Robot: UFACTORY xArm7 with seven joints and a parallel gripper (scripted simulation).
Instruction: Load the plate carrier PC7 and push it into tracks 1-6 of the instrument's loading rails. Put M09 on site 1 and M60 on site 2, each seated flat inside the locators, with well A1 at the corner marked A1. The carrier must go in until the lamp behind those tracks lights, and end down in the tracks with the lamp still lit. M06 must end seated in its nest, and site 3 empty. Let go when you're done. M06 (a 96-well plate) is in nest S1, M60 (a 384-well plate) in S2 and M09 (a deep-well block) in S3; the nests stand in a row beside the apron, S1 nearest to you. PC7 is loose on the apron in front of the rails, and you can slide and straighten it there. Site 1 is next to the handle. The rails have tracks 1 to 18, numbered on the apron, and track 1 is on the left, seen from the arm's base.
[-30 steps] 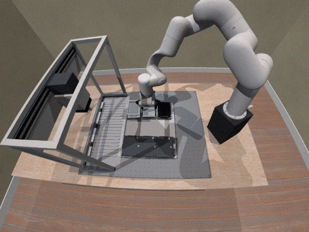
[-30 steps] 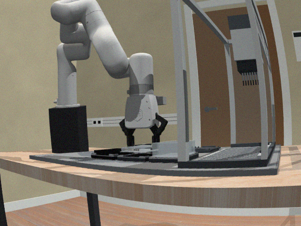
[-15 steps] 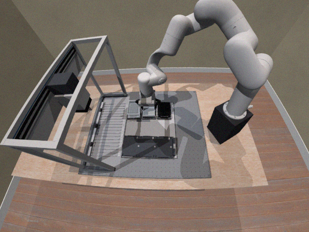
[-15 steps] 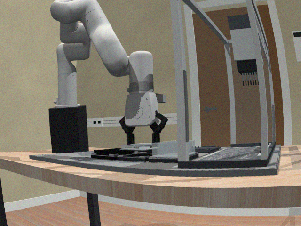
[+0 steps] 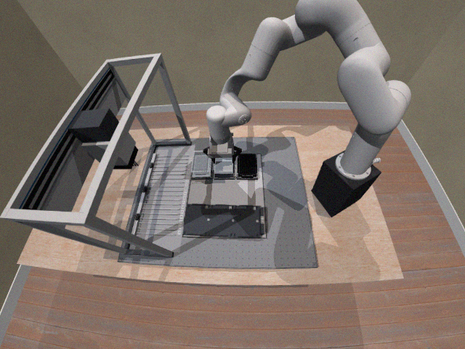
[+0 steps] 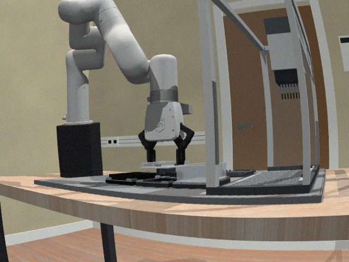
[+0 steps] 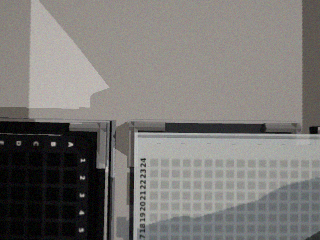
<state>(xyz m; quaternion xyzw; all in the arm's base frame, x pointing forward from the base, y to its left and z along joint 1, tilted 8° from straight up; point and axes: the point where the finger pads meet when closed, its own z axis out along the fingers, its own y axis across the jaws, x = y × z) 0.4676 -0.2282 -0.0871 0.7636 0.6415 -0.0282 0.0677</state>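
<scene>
Right now my hand is 60 mm above the nest S2. The rest, counted from my hand: 384-well plate M60: 10 mm below; black plate m06: 110 mm behind, 40 mm below, 20 mm to the left; deep-well block M09: 110 mm ahead, 30 mm below, 20 mm to the right.
</scene>
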